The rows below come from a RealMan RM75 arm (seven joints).
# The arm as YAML. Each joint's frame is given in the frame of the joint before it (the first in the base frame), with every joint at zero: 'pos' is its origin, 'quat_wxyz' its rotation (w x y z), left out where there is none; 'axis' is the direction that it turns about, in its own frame. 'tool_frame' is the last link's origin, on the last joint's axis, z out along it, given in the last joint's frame.
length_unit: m
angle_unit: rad
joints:
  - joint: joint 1
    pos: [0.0, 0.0, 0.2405]
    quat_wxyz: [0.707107, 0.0, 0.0, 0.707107]
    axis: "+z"
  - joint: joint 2
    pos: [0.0, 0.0, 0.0]
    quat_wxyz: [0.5, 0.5, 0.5, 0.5]
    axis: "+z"
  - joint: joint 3
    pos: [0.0, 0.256, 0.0]
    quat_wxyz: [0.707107, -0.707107, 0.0, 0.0]
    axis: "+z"
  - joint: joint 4
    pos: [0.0, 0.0, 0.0]
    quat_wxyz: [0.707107, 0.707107, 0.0, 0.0]
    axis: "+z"
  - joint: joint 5
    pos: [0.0, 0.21, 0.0]
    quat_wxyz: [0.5, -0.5, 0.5, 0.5]
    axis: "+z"
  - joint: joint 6
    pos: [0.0, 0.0, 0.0]
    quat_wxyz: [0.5, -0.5, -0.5, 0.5]
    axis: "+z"
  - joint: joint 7
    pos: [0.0, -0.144, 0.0]
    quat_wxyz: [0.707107, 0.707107, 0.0, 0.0]
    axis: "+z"
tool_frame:
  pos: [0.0, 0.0, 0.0]
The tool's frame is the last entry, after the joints.
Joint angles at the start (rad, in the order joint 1, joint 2, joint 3, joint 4, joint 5, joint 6, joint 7):
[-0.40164 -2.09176 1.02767 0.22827 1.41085 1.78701 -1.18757]
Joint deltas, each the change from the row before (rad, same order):
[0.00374 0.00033 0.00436 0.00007 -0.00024 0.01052 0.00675]
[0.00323 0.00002 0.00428 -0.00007 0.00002 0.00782 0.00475]
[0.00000 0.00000 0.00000 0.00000 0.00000 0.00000 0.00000]
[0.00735 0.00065 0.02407 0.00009 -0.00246 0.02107 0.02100]
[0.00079 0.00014 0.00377 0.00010 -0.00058 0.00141 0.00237]
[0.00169 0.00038 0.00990 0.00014 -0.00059 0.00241 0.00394]
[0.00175 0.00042 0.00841 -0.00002 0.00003 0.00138 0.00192]
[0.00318 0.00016 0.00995 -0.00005 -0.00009 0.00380 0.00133]
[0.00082 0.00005 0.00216 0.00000 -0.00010 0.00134 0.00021]
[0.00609 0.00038 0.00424 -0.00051 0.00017 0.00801 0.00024]
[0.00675 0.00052 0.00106 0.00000 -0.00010 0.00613 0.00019]
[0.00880 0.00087 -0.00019 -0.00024 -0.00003 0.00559 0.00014]
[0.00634 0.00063 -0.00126 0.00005 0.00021 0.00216 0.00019]
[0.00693 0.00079 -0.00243 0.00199 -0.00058 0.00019 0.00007]
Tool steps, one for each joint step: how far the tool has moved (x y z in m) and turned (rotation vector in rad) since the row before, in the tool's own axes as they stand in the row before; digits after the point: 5 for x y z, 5 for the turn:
[-0.00064 0.00201 -0.00091 -0.00893 0.00140 0.00393]
[-0.00077 0.00167 -0.00067 -0.00702 0.00037 0.00183]
[0.00000 0.00000 0.00000 0.00000 0.00000 0.00000]
[-0.00282 0.00511 -0.00110 -0.02598 -0.00677 0.01152]
[-0.00042 0.00050 -0.00008 -0.00257 -0.00171 0.00120]
[-0.00123 0.00117 -0.00011 -0.00622 -0.00588 0.00069]
[-0.00122 0.00097 -0.00021 -0.00456 -0.00567 -0.00125]
[-0.00159 0.00161 -0.00039 -0.00663 -0.00519 -0.00323]
[-0.00033 0.00043 -0.00012 -0.00177 -0.00082 -0.00082]
[-0.00131 0.00209 -0.00143 -0.00467 0.00136 -0.00471]
[-0.00103 0.00163 -0.00175 -0.00051 0.00324 -0.00354]
[-0.00131 0.00170 -0.00242 0.00259 0.00427 -0.00438]
[-0.00091 0.00090 -0.00179 0.00408 0.00291 -0.00256]
[-0.00057 0.00046 -0.00198 0.00692 0.00333 -0.00049]

